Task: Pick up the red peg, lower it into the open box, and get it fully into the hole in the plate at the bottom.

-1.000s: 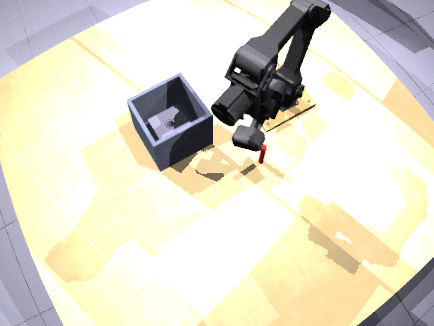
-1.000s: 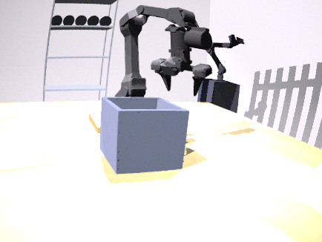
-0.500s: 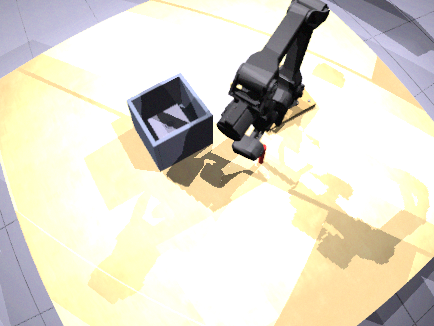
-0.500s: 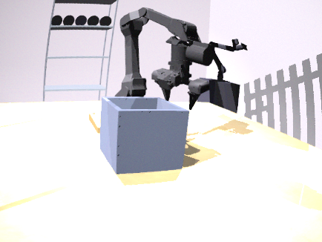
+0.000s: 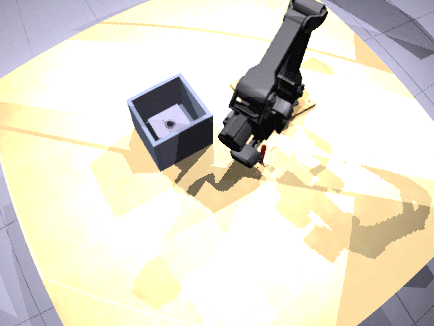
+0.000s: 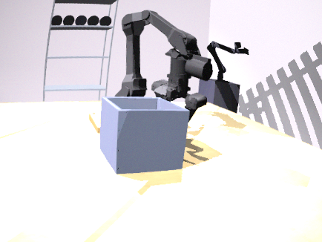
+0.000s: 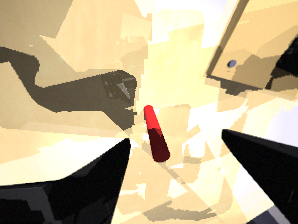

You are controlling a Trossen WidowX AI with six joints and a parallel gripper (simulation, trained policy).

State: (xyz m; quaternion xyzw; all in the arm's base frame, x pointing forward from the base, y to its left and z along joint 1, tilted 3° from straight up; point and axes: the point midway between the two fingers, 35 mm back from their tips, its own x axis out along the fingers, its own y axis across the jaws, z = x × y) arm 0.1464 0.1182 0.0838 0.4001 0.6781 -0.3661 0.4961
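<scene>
Right now my gripper tip is 20 mm short of the red peg and 20 mm above it. The rest, counted from my gripper tip: pale plate (190 mm ahead, 180 mm to the right, 10 mm below).
</scene>
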